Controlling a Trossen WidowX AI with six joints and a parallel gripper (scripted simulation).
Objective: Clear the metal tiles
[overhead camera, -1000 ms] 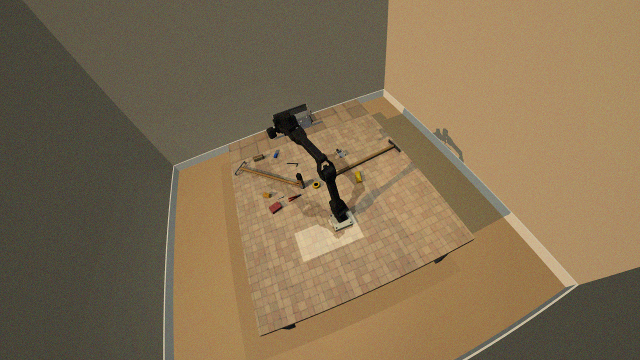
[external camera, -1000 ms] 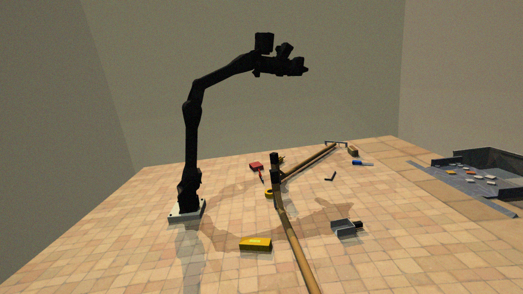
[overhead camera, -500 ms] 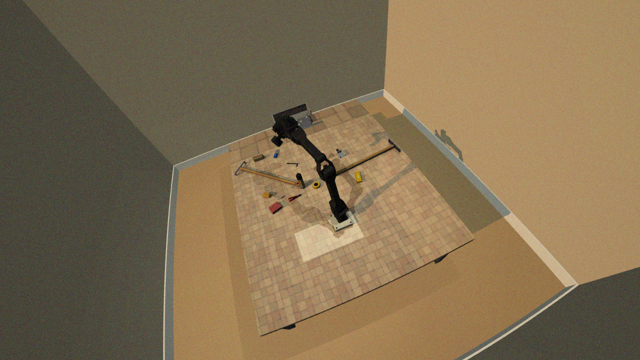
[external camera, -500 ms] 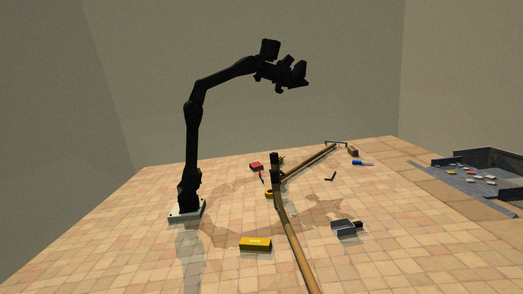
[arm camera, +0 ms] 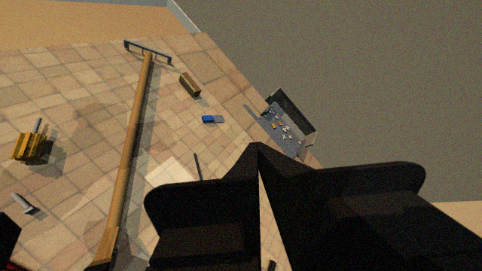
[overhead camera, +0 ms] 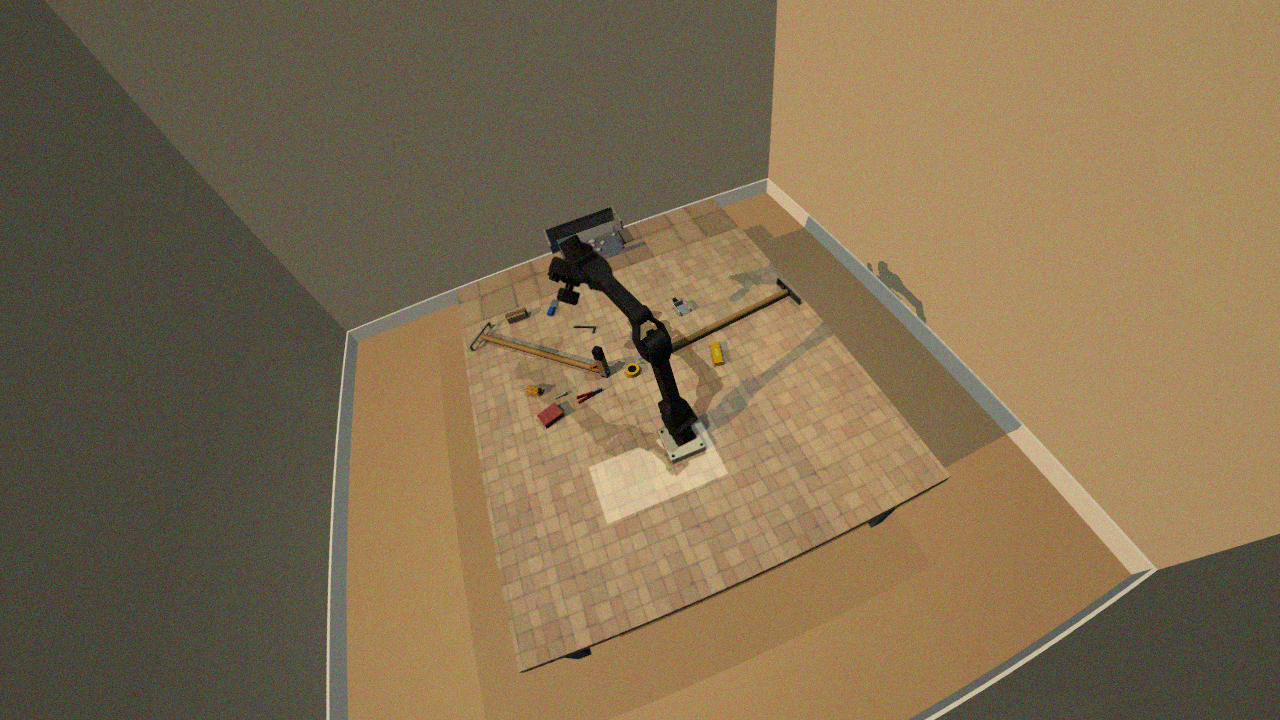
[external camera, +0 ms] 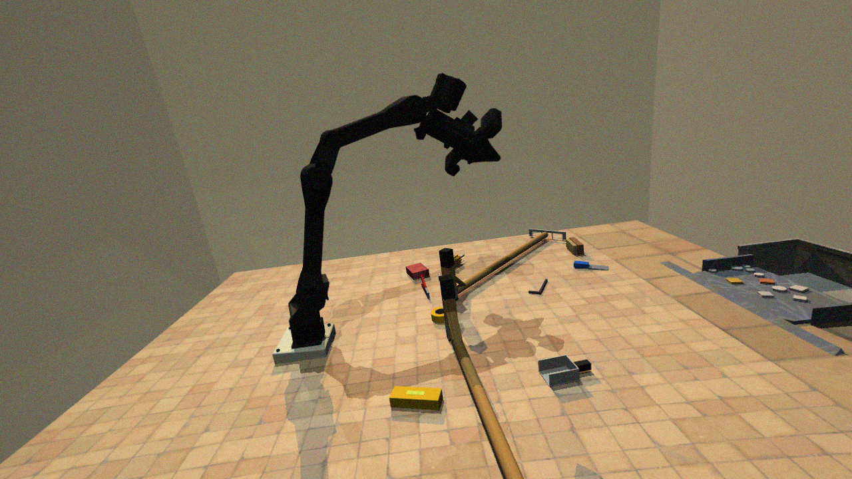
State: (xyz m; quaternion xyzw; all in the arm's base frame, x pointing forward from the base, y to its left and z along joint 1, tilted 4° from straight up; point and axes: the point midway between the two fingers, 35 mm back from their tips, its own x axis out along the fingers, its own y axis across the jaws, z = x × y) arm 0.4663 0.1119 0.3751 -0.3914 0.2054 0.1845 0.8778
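My gripper tip is 200 mm past the yellow tape roll, 80 mm to the left of it and 350 mm above it. From my gripper tip the other things lie so: red screwdriver: 220 mm behind, 90 mm to the left, 350 mm below; blue tool: 270 mm ahead, 80 mm to the left, 350 mm below; hex key: 80 mm ahead, 10 mm to the right, 360 mm below.
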